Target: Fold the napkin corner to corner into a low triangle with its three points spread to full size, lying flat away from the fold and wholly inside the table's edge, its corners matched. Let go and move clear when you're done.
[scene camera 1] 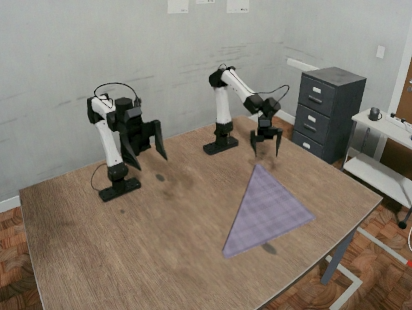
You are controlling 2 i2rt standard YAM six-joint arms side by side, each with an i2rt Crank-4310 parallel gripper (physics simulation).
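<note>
The purple checked napkin (267,210) lies flat on the table as a triangle, in the right half of the picture. One point is at the top, one at the lower left and one at the right; all three lie inside the table's edge. Whether its layers match exactly at the corners cannot be told. My left gripper (265,154) is open and empty, above the table just beyond the napkin's top point and apart from it. My right gripper (150,162) is open and empty, raised over the table at the left, well away from the napkin.
The wooden table (125,250) has its right front edge beyond the napkin's right and lower sides. Both arm bases stand near the back edge. A dark filing cabinet (327,112) and a white cart (382,182) stand beyond the table at the right.
</note>
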